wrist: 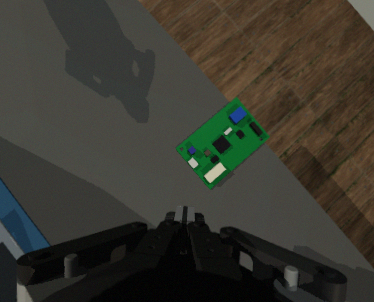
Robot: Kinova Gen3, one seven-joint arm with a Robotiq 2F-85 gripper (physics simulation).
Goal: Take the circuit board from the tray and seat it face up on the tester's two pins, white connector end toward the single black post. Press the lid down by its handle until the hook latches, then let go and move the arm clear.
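Places are measured from the arm's base along level axes (x ahead, y left, z up), in millimetres.
Pixels of known places: gripper, between the fingertips: (185,218).
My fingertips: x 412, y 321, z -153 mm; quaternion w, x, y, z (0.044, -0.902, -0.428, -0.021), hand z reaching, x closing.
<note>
Behind a point stands the place of what it marks.
The green circuit board (200,142) {x 373, y 384, z -266 mm} lies face up on the grey table at the table's edge, right of the middle of the wrist view. Its right corner reaches the edge and seems to stick out slightly over it. Its white connector (215,172) {x 416, y 375, z -258 mm} is on the side toward the gripper, and a blue part is near its upper corner. My gripper (185,218) {x 412, y 321, z -153 mm} is shut with nothing between its fingers. It is above the table, apart from the board, which is ahead and to the right. The tester's pins, post, lid handle and hook do not show.
The grey table (125,165) {x 338, y 285, z -268 mm} ends in a diagonal edge, with a wooden floor (300,100) beyond it. Part of a blue object (17,215) {x 308, y 136, z -266 mm} shows at the lower left, beside a grey edge; I cannot tell what it is. The arm's shadow falls on the table at the upper left.
</note>
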